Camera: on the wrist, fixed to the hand. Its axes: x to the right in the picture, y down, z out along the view.
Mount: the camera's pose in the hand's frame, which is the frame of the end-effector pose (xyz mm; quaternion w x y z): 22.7 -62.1 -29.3 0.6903 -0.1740 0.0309 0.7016
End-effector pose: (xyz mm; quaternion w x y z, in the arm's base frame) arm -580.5 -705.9 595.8 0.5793 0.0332 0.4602 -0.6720
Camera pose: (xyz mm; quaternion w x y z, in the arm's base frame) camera -652.5 -709.5 601.9 0.8629 0.2658 0.4292 0.0237
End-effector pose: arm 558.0 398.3 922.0 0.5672 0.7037 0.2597 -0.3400
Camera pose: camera 531.1 440.2 869.5 0.7445 0.5798 -0.2378 0.2302
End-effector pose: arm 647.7 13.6 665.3 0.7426 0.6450 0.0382 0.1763
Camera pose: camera 673.8 41.8 604.0 0.5000 0.3374 -0.4339 0.6693
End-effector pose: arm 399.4 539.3 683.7 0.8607 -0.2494 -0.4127 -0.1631
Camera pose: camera 401.4 470.0 704.3 0.6780 -0.6065 -0.0549 0.4118
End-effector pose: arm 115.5 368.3 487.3 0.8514 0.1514 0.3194 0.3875
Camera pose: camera 142.3 345.2 424.3 0.3323 0.1685 0.0731 0.9251
